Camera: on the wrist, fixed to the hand. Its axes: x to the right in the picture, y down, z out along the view.
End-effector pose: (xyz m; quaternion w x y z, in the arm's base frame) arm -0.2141 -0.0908 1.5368 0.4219 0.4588 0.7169 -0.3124
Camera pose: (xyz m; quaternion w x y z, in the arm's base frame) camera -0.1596 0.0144 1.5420 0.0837 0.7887 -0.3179 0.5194
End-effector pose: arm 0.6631 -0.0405 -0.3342 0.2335 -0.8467 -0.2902 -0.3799
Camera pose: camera 0.6999 -0.1428 -0.2869 0.4674 -0.1682 0.8677 -0.0192
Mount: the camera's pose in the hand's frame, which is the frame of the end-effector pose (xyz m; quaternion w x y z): 0.0247 0.0903 -0.0728 0.0070 0.0213 0.2906 0.9566
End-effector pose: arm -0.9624 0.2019 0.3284 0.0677 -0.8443 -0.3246 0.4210
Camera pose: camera -0.8524 0.1580 0.3233 0.2899 0.4373 -0.8340 0.1707
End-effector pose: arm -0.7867 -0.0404 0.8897 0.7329 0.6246 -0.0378 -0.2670
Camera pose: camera -0.7062 0.0209 0.9515 0.2582 0.0614 -0.3905 0.8815
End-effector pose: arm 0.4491 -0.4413 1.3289 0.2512 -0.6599 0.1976 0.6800
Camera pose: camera 0.4527 -0.5549 1.2949 0.6921 0.0079 -0.7201 -0.0491
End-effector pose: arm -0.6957 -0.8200 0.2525 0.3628 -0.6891 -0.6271 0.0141
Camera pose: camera -0.5788 -0.8290 0.2701 0.1860 -0.6011 0.7605 0.1603
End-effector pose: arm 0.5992 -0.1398 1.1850 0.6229 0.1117 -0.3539 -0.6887
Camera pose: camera 0.7079 -0.1859 1.1959 0.7636 -0.1244 0.0570 0.6310
